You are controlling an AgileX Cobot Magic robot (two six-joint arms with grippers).
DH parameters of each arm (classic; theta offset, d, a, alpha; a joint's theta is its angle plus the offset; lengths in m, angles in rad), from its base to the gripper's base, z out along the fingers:
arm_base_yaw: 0 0.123 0 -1.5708
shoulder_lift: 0.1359 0 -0.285 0
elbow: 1.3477 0 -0.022 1.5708
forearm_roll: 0 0.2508 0 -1.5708
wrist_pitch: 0 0 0.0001 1.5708
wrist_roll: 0 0.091 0 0
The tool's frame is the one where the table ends.
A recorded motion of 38 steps. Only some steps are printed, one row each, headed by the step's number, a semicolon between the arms.
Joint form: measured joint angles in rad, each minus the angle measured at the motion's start. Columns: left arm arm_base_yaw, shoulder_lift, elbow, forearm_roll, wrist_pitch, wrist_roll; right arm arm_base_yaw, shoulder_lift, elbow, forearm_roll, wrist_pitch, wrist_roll.
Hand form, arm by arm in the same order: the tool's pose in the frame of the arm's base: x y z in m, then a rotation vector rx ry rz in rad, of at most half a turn. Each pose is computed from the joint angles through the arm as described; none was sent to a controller.
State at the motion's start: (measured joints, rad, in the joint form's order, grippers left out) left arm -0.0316 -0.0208 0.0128 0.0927 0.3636 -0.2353; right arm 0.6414 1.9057 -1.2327 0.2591 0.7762 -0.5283
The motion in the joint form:
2: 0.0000 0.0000 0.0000 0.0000 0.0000 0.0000; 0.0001 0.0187 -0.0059 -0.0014 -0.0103 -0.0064
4: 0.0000 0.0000 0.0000 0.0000 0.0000 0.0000; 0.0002 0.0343 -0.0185 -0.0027 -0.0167 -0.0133
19: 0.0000 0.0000 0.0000 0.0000 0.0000 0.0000; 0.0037 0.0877 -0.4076 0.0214 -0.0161 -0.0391
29: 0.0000 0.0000 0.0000 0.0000 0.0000 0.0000; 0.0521 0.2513 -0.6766 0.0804 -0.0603 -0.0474
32: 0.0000 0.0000 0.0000 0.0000 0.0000 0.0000; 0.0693 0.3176 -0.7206 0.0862 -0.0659 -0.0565
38: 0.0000 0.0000 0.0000 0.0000 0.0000 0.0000; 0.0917 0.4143 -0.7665 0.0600 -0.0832 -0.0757
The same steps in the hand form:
2: 0.0522 0.0014 0.1774 -0.1306 1.8341 -0.0961; 0.2895 0.2363 0.1640 -1.4164 2.5670 0.3064
4: 0.0522 0.0014 0.1774 -0.1306 1.8341 -0.0961; 0.2926 0.2385 0.1613 -1.4234 2.5588 0.3027
19: 0.0522 0.0014 0.1774 -0.1306 1.8341 -0.0961; 0.3463 0.2824 0.2445 -1.3113 2.2317 0.3526
29: 0.0522 0.0014 0.1774 -0.1306 1.8341 -0.0961; 0.3704 0.3338 0.2519 -1.2666 2.0835 0.4379
32: 0.0522 0.0014 0.1774 -0.1306 1.8341 -0.0961; 0.3737 0.3482 0.2325 -1.2957 2.0858 0.4454
38: 0.0522 0.0014 0.1774 -0.1306 1.8341 -0.0961; 0.3778 0.3648 0.1968 -1.3642 2.0854 0.4104

